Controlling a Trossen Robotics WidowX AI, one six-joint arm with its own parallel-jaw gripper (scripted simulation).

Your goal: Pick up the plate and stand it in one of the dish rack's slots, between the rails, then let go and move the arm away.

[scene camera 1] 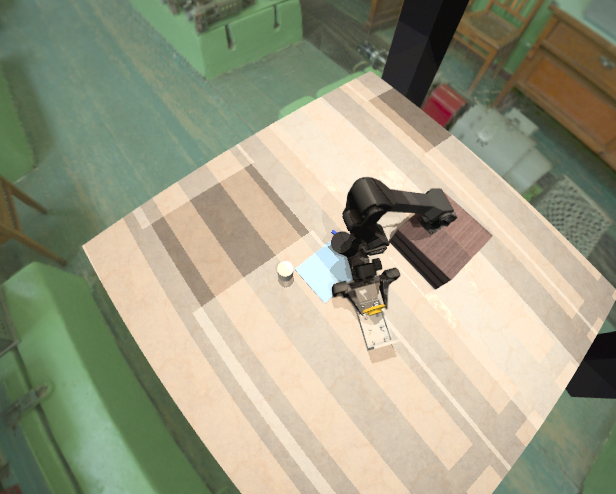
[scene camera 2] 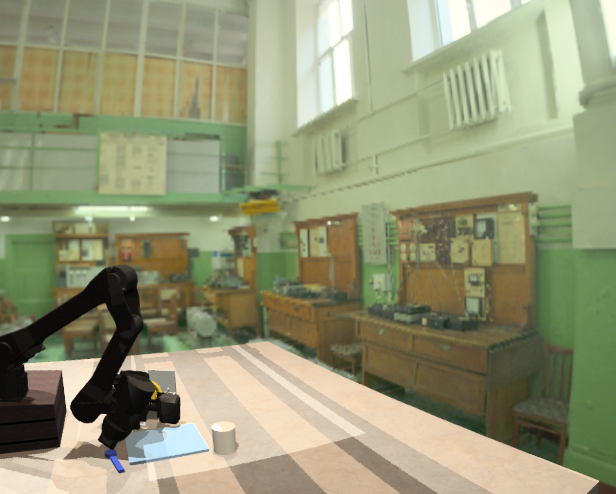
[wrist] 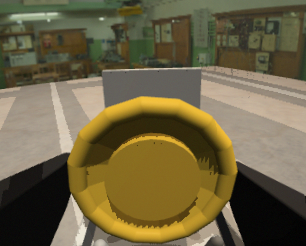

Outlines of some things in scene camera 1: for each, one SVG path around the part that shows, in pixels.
The gripper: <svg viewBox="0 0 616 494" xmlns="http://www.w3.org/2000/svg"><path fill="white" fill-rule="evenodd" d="M350 259L348 262L353 281L355 282L347 284L346 281L333 284L333 297L343 296L343 298L347 298L353 303L361 316L364 316L356 291L353 289L380 282L379 289L385 304L384 308L387 310L389 285L401 276L397 268L384 270L381 275L377 276L376 271L383 269L380 258L371 259L371 263L369 263L370 258L368 255L360 255Z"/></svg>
A dish rack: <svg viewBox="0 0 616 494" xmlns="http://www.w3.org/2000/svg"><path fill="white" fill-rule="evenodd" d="M354 306L367 351L401 342L401 339L393 341L383 309L381 313L369 316L369 314L364 314L364 316L361 316ZM380 298L360 303L362 311L382 305Z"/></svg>
